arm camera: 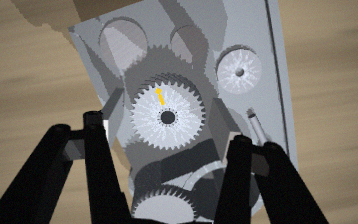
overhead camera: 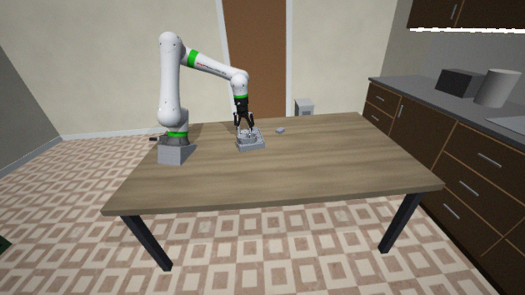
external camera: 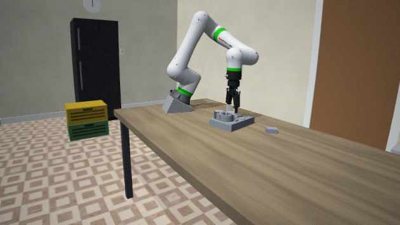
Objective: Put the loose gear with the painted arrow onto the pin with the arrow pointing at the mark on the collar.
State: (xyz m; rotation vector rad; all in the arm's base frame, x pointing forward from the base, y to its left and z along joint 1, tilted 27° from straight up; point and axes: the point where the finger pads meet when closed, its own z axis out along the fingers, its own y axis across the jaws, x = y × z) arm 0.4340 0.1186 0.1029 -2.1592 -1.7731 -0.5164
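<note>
Right now my hand is 2 cm above the grey gear. From my hand the other things lie so: thin pin-like post 9 cm ahead, 4 cm to the right, 2 cm below; small grey block 26 cm ahead, 9 cm to the left, 6 cm below.
</note>
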